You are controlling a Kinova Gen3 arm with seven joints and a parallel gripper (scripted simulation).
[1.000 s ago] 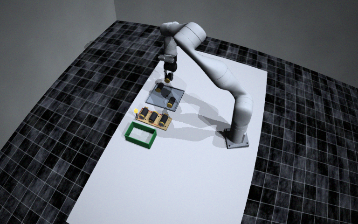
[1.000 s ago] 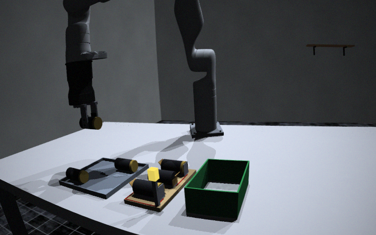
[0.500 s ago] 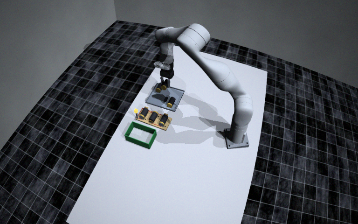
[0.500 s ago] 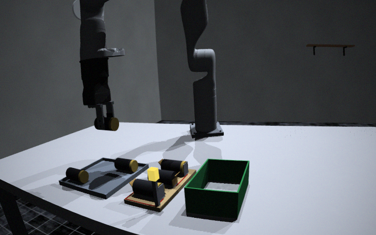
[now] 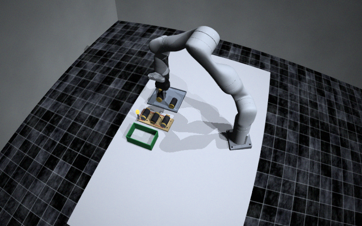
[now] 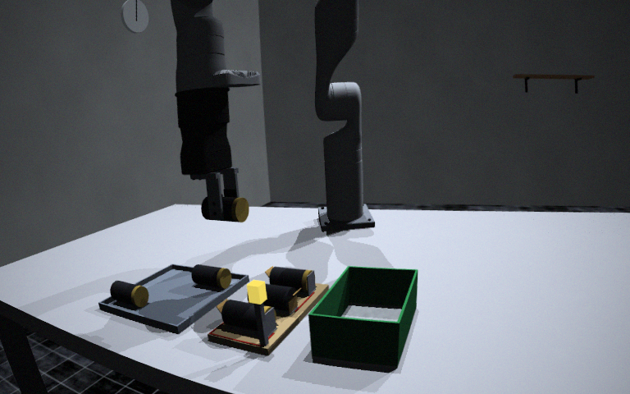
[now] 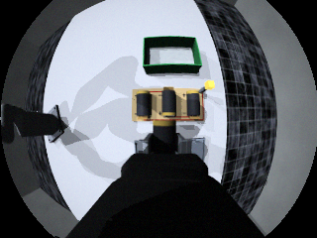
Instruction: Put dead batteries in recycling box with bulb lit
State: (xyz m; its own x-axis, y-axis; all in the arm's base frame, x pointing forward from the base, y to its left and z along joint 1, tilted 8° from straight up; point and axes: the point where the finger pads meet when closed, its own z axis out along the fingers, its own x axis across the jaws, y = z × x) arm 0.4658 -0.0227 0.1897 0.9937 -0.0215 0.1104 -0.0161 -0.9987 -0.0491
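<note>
The green recycling box is 2 cm ahead of my hand, 21 cm to the left of it and 14 cm below it. From my hand the other things lie so: grey tray 2 cm ahead, 12 cm to the right, 15 cm below.
</note>
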